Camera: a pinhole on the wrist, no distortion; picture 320 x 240 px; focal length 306.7 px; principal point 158.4 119.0 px. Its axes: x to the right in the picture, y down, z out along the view. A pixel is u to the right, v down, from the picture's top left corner.
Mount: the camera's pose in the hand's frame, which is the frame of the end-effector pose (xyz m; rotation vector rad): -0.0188 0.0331 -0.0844 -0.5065 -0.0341 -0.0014
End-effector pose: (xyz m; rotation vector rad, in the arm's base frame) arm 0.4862 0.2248 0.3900 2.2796 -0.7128 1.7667
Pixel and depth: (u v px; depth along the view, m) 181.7 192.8 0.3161
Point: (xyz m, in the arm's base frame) 0.5021 -0.0590 0.3031
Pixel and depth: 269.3 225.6 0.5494
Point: 0.5658 -0.3543 0.3859
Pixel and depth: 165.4 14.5 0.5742
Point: 0.8594 -0.1029 0.1985
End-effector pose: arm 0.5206 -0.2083 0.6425 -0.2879 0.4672 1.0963
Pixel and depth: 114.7 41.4 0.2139
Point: 0.4470 -0.1568 0.7819
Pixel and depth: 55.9 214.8 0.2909
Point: 0.2730 -0.1411 0.8119
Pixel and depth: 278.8 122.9 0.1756
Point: 0.4439 -0.0897 0.6819
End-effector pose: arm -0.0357 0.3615 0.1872 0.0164 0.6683 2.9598
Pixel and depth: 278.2 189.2 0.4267
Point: -0.1948 0.1882 0.5483
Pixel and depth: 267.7 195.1 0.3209
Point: -0.1421 0.2070 0.4429
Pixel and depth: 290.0 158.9 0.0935
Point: -0.0634 0.2801 0.2187
